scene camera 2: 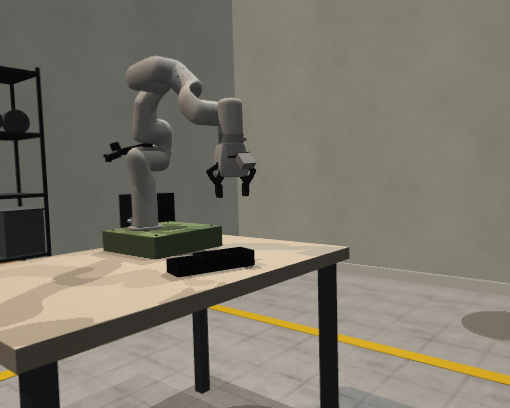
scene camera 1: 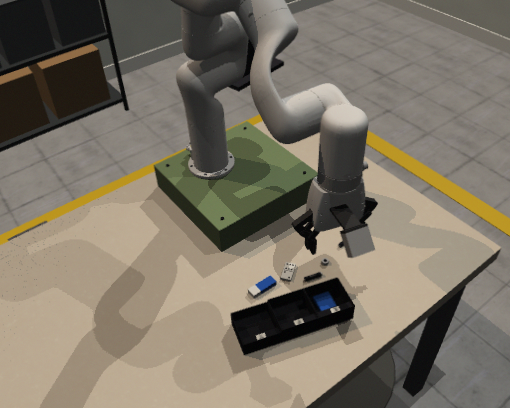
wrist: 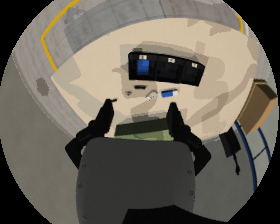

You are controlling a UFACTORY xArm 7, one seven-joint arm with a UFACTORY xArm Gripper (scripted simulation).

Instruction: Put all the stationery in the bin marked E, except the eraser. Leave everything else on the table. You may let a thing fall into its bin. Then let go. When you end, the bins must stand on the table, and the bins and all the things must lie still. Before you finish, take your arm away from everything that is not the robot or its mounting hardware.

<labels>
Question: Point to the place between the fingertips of my gripper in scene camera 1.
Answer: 332, 243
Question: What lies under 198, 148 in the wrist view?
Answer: My gripper.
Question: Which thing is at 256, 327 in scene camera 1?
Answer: A black bin.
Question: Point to a black bin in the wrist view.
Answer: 172, 72
</labels>
